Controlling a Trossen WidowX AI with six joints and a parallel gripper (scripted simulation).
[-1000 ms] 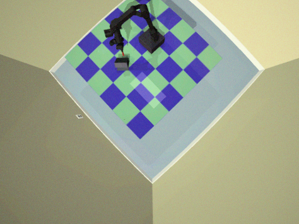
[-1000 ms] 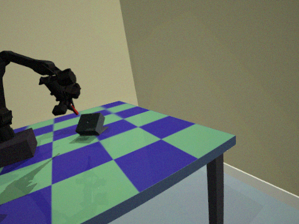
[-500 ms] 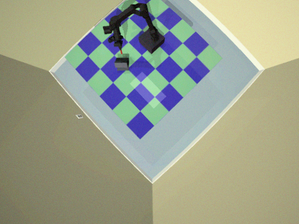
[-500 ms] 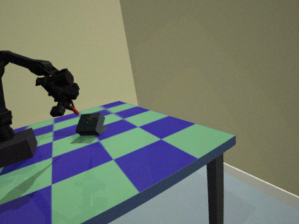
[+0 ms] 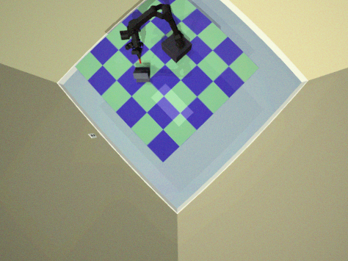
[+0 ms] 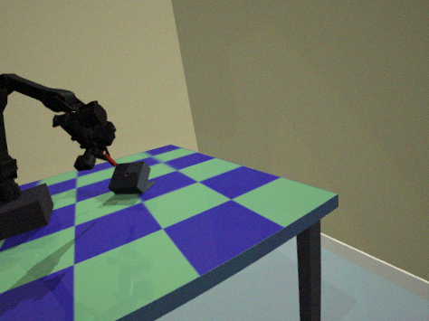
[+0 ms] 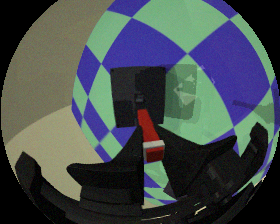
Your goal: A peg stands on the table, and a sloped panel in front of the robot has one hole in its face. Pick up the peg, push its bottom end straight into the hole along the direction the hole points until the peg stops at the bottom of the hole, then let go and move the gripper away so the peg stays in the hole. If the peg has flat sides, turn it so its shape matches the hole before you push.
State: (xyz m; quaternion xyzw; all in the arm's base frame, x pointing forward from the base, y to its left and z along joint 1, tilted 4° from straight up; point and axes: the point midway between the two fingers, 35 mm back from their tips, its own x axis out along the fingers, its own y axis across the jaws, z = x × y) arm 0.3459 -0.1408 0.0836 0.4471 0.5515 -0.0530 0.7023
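Now: the grey sloped panel 110 mm below my gripper tip, 60 mm ahead of it and 50 mm to the left of it. From my gripper tip the other things lie so: red peg (10 mm to the right, 10 mm behind, 10 mm above).
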